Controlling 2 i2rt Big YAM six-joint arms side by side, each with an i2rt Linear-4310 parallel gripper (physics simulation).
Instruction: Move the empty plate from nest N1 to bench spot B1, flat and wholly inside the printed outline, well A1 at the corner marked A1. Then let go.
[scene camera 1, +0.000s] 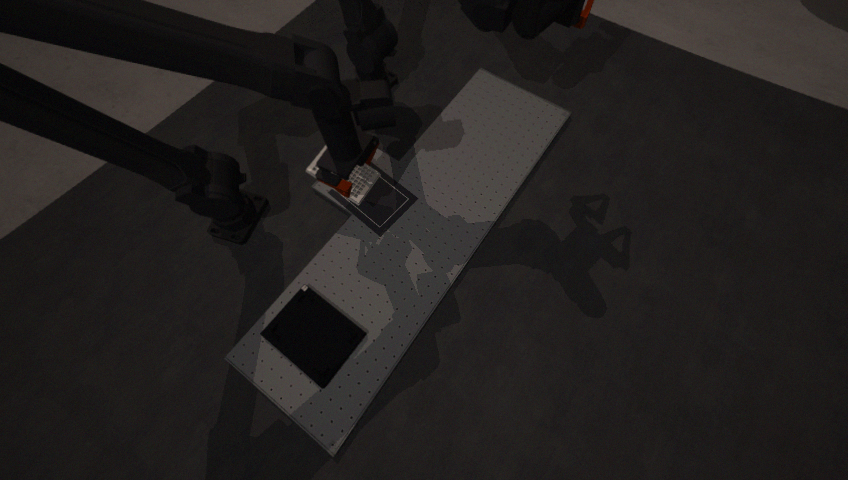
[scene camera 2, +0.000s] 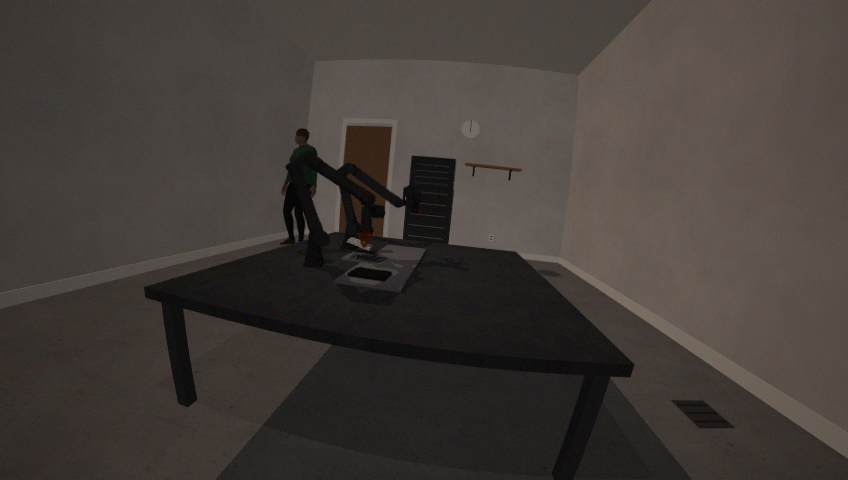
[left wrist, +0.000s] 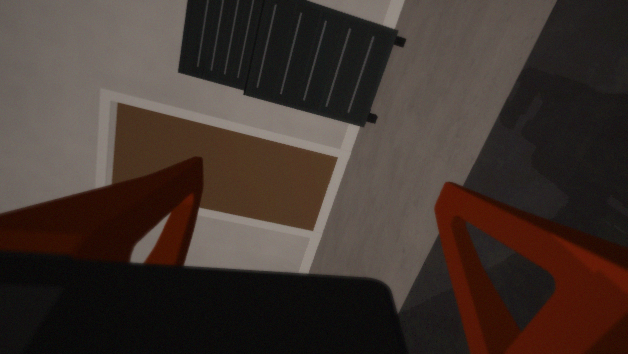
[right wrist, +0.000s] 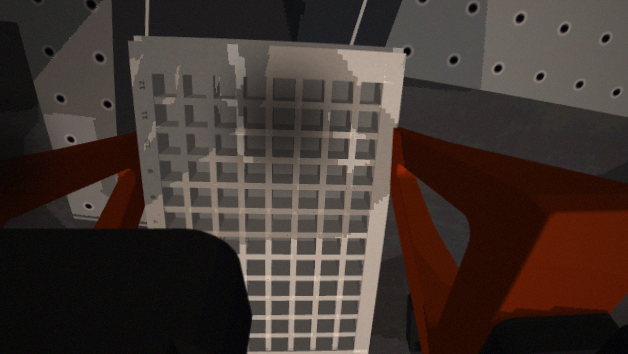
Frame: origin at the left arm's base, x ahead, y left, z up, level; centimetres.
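Seen in the pictures: left gripper, fingertip midpoint: (scene camera 2: 419, 202) (left wrist: 326, 183); right gripper, fingertip midpoint: (scene camera 1: 356, 180) (scene camera 2: 365, 246) (right wrist: 268, 146); left arm's base, origin of the base link: (scene camera 2: 349, 247); right arm's base, origin of the base link: (scene camera 1: 240, 217) (scene camera 2: 313, 264).
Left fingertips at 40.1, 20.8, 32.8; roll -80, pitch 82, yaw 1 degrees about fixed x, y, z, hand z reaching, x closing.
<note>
Pixels of each thing's top centre, then the offset from my left fingertips to it, as dx, dy, dz. Level surfaces: height alone.
- white plate, middle of its top: (right wrist: 263, 282) (scene camera 1: 341, 165) (scene camera 2: 360, 239) -22.5, -49.7, -21.1
- black nest, middle of its top: (scene camera 1: 312, 333) (scene camera 2: 370, 271) -7.1, -78.3, -29.7
- perforated grey board, its level: dz -31.4
- dark table, its level: dz -32.8
The white plate (scene camera 1: 363, 183) (scene camera 2: 355, 242) (right wrist: 280, 64) is held off the board and looks tilted. Its wells look empty. Numbers 12 down to 7 run along its left edge in the right wrist view; its A1 corner is hidden. My right gripper (scene camera 1: 358, 172) (scene camera 2: 364, 239) (right wrist: 268, 146) is shut on the plate's two long sides. The plate partly covers a dark patch with a thin white printed outline (scene camera 1: 394, 212) (right wrist: 146, 17). The black nest (scene camera 1: 313, 336) (scene camera 2: 369, 274) sits at the board's near end. My left gripper (scene camera 2: 420, 210) (left wrist: 326, 183) is open and empty, away from the plate.
The perforated grey board (scene camera 1: 505, 136) (scene camera 2: 410, 252) lies on the dark table (scene camera 1: 684, 356) (scene camera 2: 493, 315). The right arm's forearm passes over the picture's upper left in scene camera 1. A person in green (scene camera 2: 303, 160) stands behind the arms in scene camera 2.
</note>
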